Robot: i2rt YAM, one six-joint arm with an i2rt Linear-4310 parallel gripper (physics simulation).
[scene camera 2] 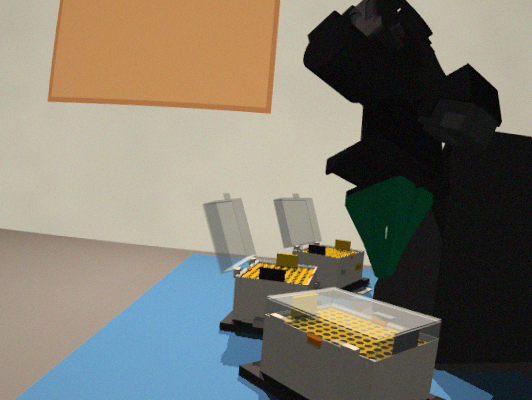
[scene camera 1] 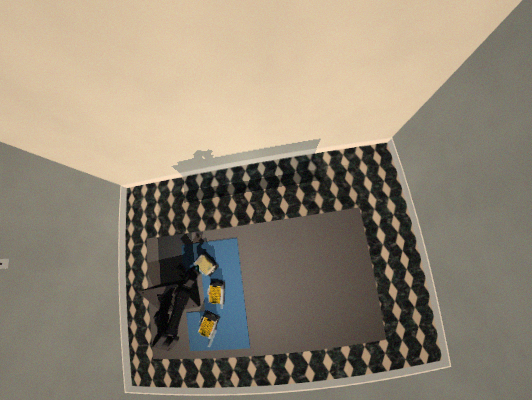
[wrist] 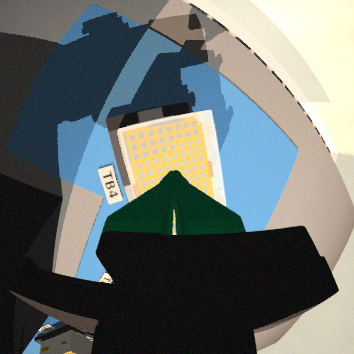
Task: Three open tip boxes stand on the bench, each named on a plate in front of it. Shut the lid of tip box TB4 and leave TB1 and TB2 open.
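Frame: origin at the arm's base, x ahead, y left, z up, level; millimetres.
Seen in the pictures: gripper, fingertip midpoint: [scene camera 2: 383,276] [scene camera 1: 198,265] [wrist: 173,177]; arm's base, link origin: [scene camera 2: 525,240] [scene camera 1: 166,302].
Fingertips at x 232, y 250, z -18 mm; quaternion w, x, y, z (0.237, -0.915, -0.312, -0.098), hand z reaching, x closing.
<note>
Offsets run from my fingertips to a thing's top centre. "*": to the spot under its first point. Level surfaces: height alone.
Tip box TB4 @[14 mm ahead, 10 mm right, 29 mm down] [scene camera 1: 205,264] [scene camera 2: 345,362] [wrist: 145,131] has its clear lid @[* 30 mm back, 13 mm left, 29 mm down] [scene camera 2: 417,318] [wrist: 218,165] lying flat over the yellow rack. Its name plate @[* 23 mm back, 50 mm right, 104 mm down] [wrist: 110,185] reads TB4. The other two boxes, the middle one [scene camera 1: 216,294] [scene camera 2: 272,299] and the far one [scene camera 1: 208,326] [scene camera 2: 345,267], have lids @[* 173 mm ahead, 223 mm right, 5 mm down] [scene camera 2: 230,232] @[* 102 mm ahead, 461 mm right, 1 mm down] [scene camera 2: 296,220] standing up, open. I cannot read which is TB1 and which TB2. My gripper [scene camera 1: 195,269] [scene camera 2: 385,276] [wrist: 173,177] has its green fingers together and empty. In scene camera 2 it is beyond TB4; in the wrist view its tips overlap the box. Contact cannot be seen.
The boxes stand on a blue mat @[106 mm down] [scene camera 1: 235,320] [scene camera 2: 165,320] [wrist: 260,150] on the brown bench @[109 mm down] [scene camera 1: 310,270]. The arm's black body [scene camera 1: 175,310] stands beside them. Part of another grey box @[* 15 mm ahead, 369 mm right, 72 mm down] [wrist: 65,341] shows at the lower left of the wrist view. An orange board [scene camera 2: 165,50] hangs on the wall.
</note>
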